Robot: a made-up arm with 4 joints.
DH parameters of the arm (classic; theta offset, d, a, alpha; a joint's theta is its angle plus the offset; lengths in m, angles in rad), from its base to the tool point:
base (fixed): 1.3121 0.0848 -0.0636 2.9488
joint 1: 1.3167 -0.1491 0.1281 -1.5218
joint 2: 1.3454 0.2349 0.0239 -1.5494
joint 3: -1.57 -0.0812 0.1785 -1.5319
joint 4: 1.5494 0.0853 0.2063 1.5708
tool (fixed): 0 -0.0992 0 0
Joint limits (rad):
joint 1: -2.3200..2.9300
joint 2: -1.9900..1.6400
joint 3: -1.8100..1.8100
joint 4: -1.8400..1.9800
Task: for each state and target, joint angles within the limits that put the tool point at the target. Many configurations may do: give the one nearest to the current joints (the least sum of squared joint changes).
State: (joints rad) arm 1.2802 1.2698 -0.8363 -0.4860
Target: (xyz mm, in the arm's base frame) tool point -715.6 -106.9 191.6
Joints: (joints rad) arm 2.0985 1.0179 -0.6677 -1.1324
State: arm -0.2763 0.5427 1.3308 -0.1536
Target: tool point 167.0 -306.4 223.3
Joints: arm 0.4285 -0.0180 1.6305 0.7178
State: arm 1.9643 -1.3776 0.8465 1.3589
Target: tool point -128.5 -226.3 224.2
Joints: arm 1.0767 -1.4280 1.6451 1.5148
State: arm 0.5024 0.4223 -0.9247 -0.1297
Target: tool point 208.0 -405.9 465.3
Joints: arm 0.1023 0.7212 -0.7450 0.2312
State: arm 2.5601 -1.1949 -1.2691 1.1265
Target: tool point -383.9 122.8 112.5
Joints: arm 2.7505 -0.7556 -1.3153 1.0592
